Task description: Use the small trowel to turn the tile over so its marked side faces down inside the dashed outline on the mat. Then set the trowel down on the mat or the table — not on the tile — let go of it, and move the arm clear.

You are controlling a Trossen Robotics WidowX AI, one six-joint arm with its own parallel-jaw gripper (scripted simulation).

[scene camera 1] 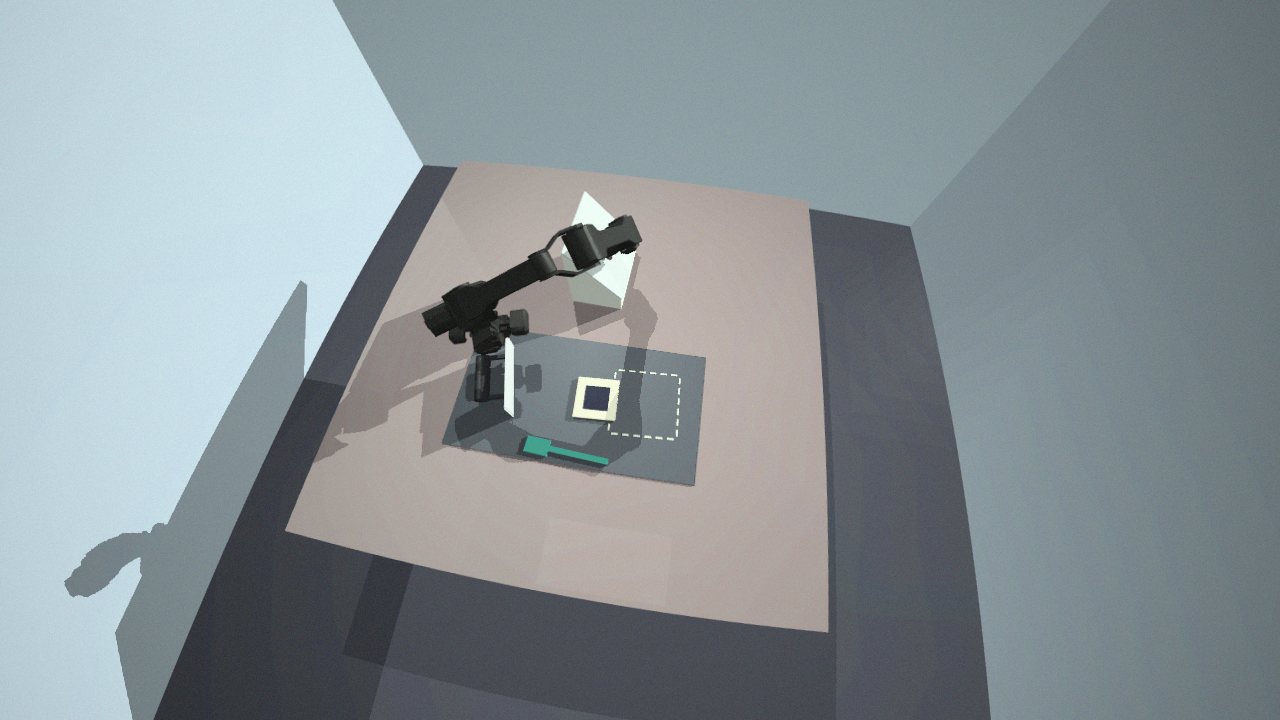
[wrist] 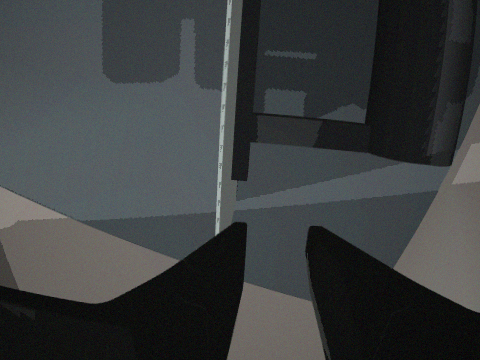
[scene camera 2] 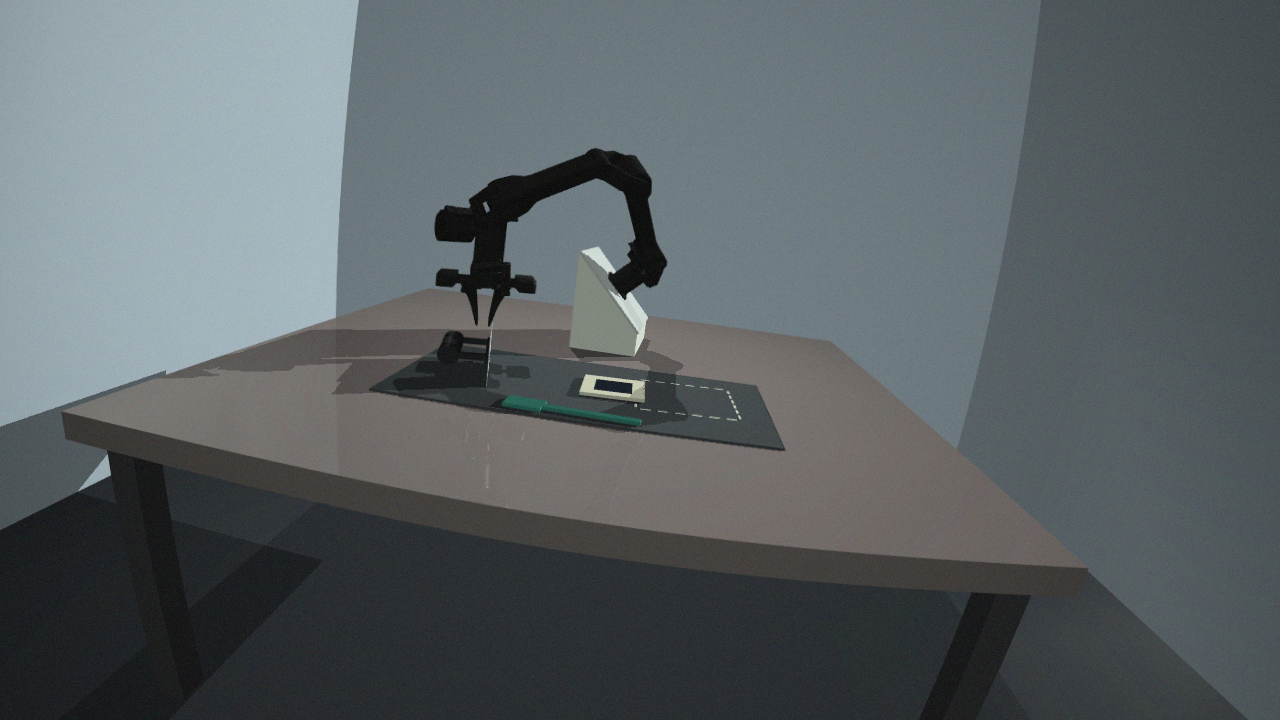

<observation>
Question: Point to a grey float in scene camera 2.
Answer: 449, 351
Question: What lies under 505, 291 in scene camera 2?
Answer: The gripper.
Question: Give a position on a mat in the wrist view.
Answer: At 117, 117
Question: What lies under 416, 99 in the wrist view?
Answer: A grey float.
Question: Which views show the grey float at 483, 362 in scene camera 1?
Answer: Scene camera 1, the wrist view and scene camera 2: all of them.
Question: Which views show the teal trowel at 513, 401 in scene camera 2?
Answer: Scene camera 1 and scene camera 2 only.
</observation>
